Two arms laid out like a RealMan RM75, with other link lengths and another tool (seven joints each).
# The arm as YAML. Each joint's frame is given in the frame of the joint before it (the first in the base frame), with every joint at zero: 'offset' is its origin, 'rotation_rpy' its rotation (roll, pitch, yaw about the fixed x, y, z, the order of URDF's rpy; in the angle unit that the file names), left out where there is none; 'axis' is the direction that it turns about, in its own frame. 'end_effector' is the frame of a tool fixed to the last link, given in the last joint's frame.
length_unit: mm
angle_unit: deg
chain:
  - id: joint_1
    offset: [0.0, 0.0, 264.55]
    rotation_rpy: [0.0, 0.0, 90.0]
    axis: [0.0, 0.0, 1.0]
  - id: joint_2
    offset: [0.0, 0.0, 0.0]
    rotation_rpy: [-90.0, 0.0, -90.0]
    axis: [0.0, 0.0, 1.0]
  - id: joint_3
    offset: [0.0, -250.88, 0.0]
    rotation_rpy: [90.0, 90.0, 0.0]
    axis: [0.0, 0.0, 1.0]
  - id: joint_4
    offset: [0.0, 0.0, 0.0]
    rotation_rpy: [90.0, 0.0, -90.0]
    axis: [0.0, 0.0, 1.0]
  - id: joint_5
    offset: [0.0, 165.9, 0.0]
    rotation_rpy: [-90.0, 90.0, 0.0]
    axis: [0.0, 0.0, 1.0]
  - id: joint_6
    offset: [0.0, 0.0, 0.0]
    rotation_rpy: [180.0, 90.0, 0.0]
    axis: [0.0, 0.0, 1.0]
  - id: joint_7
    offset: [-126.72, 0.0, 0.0]
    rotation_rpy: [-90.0, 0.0, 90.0]
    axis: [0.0, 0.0, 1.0]
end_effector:
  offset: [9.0, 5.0, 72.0]
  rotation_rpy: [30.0, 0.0, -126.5]
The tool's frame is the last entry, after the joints.
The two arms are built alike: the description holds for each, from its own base.
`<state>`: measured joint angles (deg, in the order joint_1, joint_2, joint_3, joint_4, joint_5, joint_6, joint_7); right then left.
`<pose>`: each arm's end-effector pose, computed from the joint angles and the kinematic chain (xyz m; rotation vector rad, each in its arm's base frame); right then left.
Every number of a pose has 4 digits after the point. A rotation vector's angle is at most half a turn.
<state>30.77 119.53 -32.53 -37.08 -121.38 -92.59 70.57 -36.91 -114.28 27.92 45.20 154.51 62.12 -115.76</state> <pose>0.2113 0.3099 -0.0167 -2.0650 1.7224 0.2953 -0.3555 0.3808 0.0664 -1.9194 0.0284 0.4748</pose>
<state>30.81 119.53 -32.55 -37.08 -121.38 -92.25 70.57 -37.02 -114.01 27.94 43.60 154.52 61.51 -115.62</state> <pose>0.2118 0.3109 -0.0167 -2.0598 1.7207 0.2940 -0.3577 0.3794 0.0628 -1.9299 0.0195 0.4758</pose>
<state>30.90 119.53 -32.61 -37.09 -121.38 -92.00 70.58 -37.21 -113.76 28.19 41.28 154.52 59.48 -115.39</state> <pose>0.2119 0.3119 -0.0168 -2.0575 1.7182 0.2926 -0.3615 0.3795 0.0587 -1.9302 0.0136 0.4858</pose>
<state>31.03 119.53 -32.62 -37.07 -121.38 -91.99 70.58 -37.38 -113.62 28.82 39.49 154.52 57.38 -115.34</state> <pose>0.2112 0.3123 -0.0169 -2.0596 1.7162 0.2931 -0.3646 0.3804 0.0558 -1.9261 0.0155 0.4996</pose>
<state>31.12 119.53 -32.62 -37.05 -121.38 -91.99 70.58 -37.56 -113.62 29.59 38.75 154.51 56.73 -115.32</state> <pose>0.2107 0.3126 -0.0170 -2.0611 1.7151 0.2936 -0.3644 0.3808 0.0529 -1.9333 0.0254 0.5044</pose>
